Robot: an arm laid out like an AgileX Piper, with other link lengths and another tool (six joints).
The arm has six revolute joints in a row. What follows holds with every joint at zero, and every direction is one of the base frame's.
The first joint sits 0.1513 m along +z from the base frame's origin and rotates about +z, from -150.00 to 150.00 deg.
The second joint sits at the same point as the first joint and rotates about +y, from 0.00 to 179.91 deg.
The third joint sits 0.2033 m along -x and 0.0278 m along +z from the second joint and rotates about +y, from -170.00 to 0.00 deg.
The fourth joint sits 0.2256 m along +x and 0.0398 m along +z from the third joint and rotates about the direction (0.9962, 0, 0.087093), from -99.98 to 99.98 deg.
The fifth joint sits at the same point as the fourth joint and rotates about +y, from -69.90 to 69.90 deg.
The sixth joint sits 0.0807 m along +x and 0.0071 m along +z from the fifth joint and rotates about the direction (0.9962, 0, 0.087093), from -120.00 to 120.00 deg.
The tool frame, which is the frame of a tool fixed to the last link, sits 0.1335 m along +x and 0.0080 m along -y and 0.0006 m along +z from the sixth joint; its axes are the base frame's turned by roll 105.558, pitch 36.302 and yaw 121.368 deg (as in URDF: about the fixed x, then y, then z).
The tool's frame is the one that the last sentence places.
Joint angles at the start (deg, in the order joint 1, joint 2, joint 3, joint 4, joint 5, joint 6):
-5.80, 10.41, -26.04, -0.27, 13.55, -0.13
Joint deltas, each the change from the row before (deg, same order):
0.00, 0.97, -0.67, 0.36, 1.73, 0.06
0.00, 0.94, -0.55, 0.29, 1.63, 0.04
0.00, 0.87, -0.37, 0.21, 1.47, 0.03
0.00, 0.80, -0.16, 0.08, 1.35, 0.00
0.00, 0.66, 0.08, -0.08, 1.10, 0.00
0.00, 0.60, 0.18, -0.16, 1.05, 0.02
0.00, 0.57, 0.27, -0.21, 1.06, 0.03
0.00, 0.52, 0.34, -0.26, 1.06, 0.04
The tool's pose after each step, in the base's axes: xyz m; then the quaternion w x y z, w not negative. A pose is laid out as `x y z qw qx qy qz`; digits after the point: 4 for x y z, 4 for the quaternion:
0.2255 -0.0309 0.3246 0.5165 0.2437 0.7404 0.3543
0.2274 -0.0307 0.3187 0.5022 0.2514 0.7479 0.3539
0.2293 -0.0305 0.3124 0.4883 0.2586 0.7551 0.3527
0.2310 -0.0305 0.3053 0.4745 0.2655 0.7627 0.3501
0.2325 -0.0308 0.2980 0.4620 0.2717 0.7698 0.3465
0.2337 -0.0311 0.2903 0.4497 0.2777 0.7769 0.3423
0.2347 -0.0315 0.2820 0.4368 0.2838 0.7841 0.3375
0.2353 -0.0320 0.2735 0.4238 0.2899 0.7912 0.3323

